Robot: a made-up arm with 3 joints. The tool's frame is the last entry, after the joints.
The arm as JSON. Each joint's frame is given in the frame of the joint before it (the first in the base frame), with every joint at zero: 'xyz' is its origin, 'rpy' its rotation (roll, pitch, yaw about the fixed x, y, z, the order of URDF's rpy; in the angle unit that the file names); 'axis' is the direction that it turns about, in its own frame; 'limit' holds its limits. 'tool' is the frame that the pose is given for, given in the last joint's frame.
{
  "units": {
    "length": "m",
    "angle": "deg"
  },
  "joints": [
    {
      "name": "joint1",
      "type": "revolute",
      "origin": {
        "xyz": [
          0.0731,
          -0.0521,
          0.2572
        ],
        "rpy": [
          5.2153,
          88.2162,
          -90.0
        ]
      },
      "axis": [
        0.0,
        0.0,
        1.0
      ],
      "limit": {
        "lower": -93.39,
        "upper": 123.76
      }
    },
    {
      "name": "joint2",
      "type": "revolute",
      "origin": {
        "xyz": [
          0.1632,
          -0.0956,
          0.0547
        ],
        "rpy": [
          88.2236,
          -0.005,
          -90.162
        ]
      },
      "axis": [
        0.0,
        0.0,
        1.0
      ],
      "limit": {
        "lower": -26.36,
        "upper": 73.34
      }
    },
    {
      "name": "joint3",
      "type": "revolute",
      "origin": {
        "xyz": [
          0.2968,
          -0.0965,
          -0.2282
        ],
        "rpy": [
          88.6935,
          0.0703,
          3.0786
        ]
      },
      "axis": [
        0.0,
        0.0,
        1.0
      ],
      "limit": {
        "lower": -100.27,
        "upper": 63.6
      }
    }
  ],
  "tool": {
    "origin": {
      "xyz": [
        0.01,
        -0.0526,
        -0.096
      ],
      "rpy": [
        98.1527,
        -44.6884,
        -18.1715
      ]
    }
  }
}
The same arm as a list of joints. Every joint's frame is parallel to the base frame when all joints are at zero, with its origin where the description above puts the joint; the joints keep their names.
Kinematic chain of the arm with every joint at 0, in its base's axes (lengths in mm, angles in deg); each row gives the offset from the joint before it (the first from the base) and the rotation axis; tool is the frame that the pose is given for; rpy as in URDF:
joint1: xyz 73.1 -52.1 257.2 axis -0.090898 -0.995378 0.030999
joint2: xyz -100.2 -50.8 -161.7 axis +z
joint3: xyz -286.8 123.1 -228.2 axis 0.037202 0.999048 0.022801
tool: xyz -13.5 -94.3 -54.8 rpy 174.18 11.91 131.5
Joint limits (deg, base to tool): -93.39..123.76 -26.36..73.34 -100.27..63.6

